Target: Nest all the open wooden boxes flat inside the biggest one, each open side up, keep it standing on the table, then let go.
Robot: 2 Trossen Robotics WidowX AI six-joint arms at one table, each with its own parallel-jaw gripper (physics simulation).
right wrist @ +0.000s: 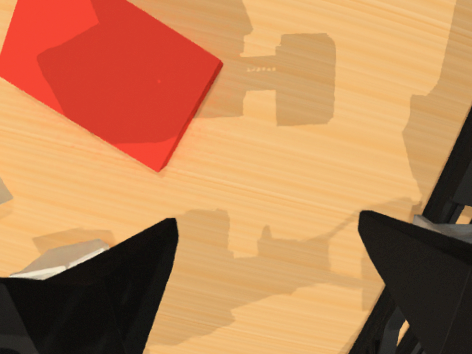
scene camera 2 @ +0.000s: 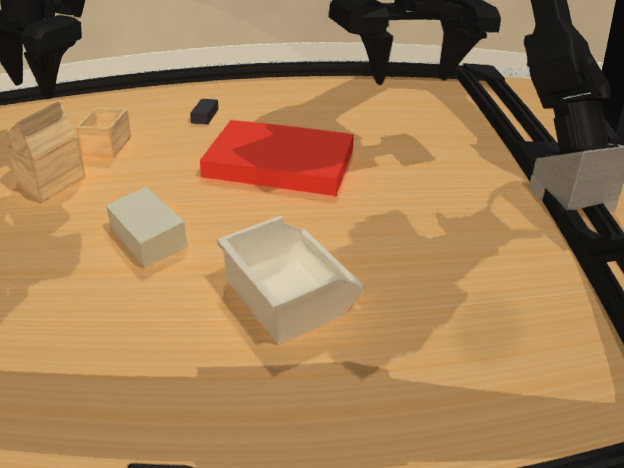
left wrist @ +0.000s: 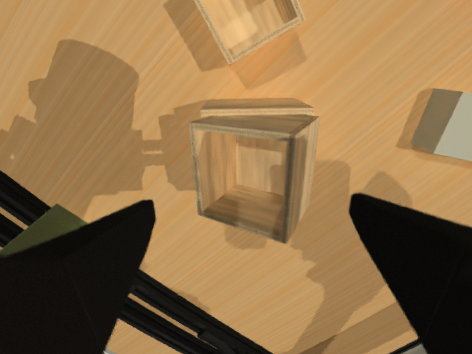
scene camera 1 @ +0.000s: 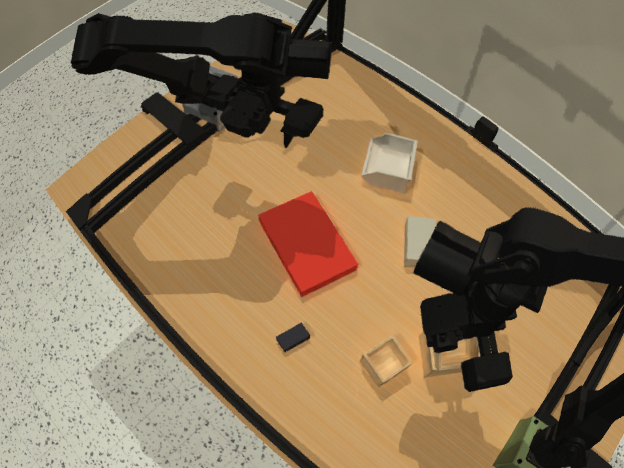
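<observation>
A small open wooden box (scene camera 1: 372, 372) (scene camera 2: 98, 142) (left wrist: 221, 37) stands upright, apart from the others. Beside it, a larger wooden box (scene camera 2: 60, 170) (left wrist: 257, 105) stands on the table. Another open wooden box (scene camera 2: 48, 129) (left wrist: 303, 172) is tilted in it, sticking out above the rim, its opening facing the left wrist camera. How deep it sits is hidden. My left gripper (scene camera 2: 32, 89) (left wrist: 252, 206) is open and empty above this tilted box, its fingers apart on either side in the left wrist view. My right gripper (scene camera 2: 412, 80) (right wrist: 267, 224) is open and empty, above the table beyond the red slab.
A red slab (scene camera 1: 307, 241) (scene camera 2: 277, 156) (right wrist: 135, 100) lies mid-table. A white open bin (scene camera 1: 390, 161) (scene camera 2: 289, 282), a grey-green block (scene camera 1: 418, 239) (scene camera 2: 146, 221) (left wrist: 455, 125) and a dark block (scene camera 1: 293, 337) (scene camera 2: 204, 110) stand around it. Black rails edge the table.
</observation>
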